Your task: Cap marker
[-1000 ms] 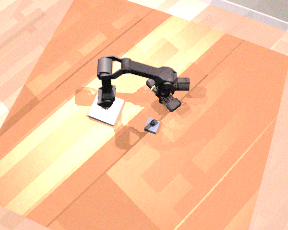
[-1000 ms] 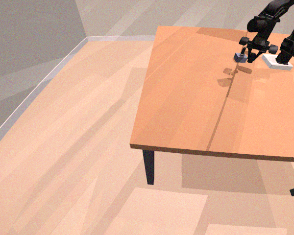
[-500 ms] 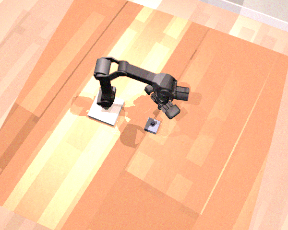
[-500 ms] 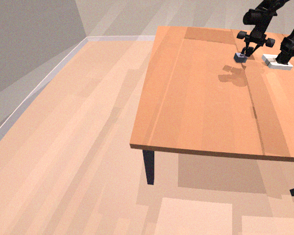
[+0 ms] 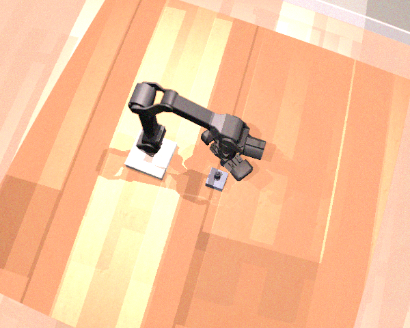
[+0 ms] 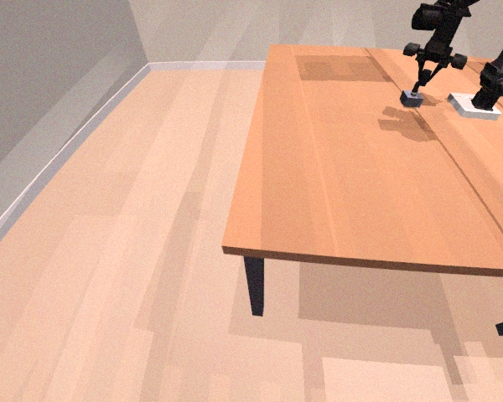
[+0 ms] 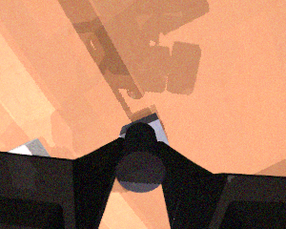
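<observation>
Right now my gripper tip is 4 cm to the left of the holder block and 9 cm above it. The rest, counted from my gripper tip: marker cap 1 cm above.
</observation>
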